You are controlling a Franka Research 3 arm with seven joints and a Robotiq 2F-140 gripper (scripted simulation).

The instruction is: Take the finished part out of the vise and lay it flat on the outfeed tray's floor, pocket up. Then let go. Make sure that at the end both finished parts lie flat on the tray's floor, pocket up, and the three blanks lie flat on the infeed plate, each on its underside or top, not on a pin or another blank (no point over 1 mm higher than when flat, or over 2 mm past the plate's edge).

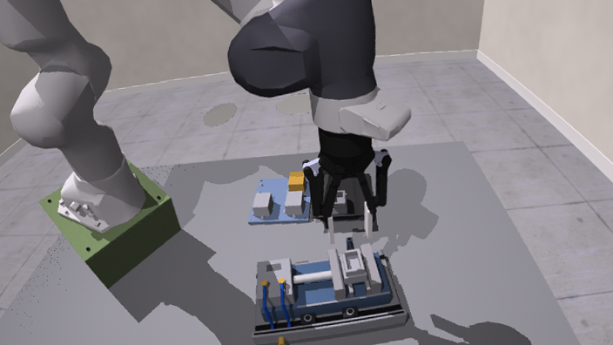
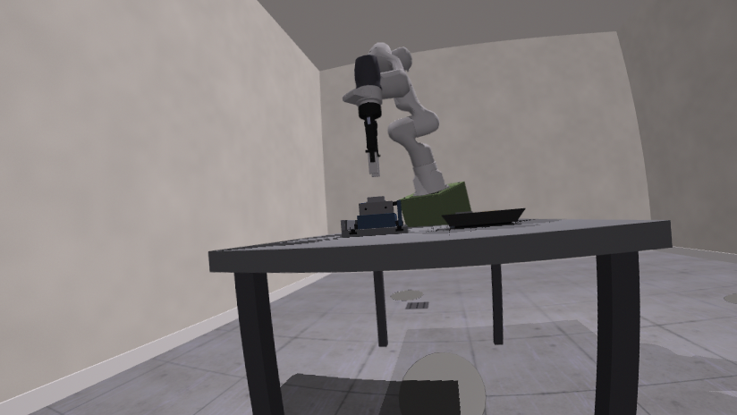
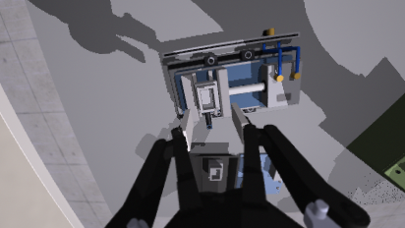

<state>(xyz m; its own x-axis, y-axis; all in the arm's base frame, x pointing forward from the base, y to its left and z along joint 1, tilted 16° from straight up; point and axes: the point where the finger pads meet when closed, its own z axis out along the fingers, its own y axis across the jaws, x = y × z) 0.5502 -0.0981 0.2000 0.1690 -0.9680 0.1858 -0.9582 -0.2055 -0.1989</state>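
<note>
The vise lies 6 cm behind my hand, 1 cm to the right of it and 18 cm below it. Also, from my hand: orange block 16 cm behind, 36 cm to the left, 19 cm below; then blue fixture plate 20 cm behind, 31 cm to the left, 21 cm below.
</note>
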